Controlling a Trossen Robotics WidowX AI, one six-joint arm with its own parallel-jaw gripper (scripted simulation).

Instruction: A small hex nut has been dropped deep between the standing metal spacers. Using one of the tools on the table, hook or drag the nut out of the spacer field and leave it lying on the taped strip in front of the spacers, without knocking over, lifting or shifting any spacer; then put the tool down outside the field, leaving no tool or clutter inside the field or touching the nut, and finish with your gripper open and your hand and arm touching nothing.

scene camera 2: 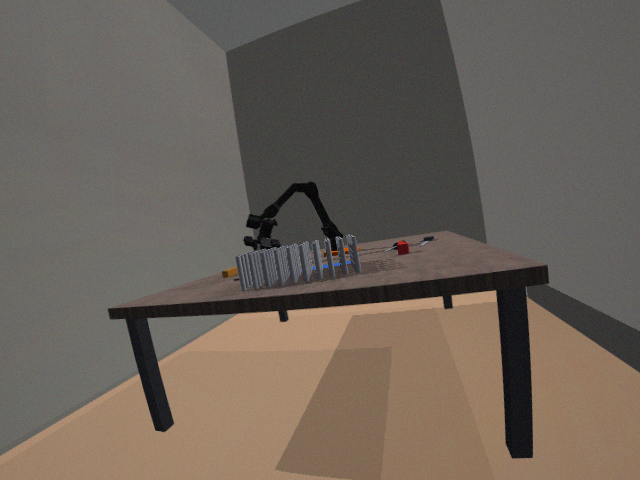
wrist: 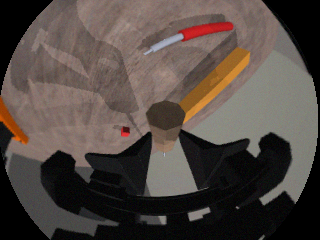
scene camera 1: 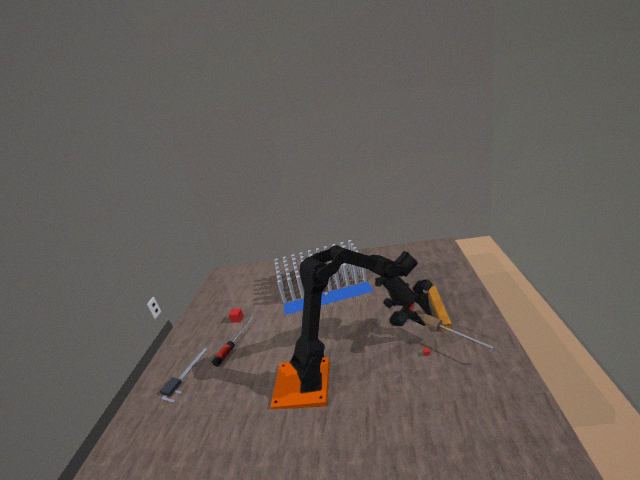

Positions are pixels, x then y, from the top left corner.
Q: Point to a blue taped strip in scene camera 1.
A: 362, 288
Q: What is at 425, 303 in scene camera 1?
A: The gripper.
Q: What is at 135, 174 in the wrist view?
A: The gripper.
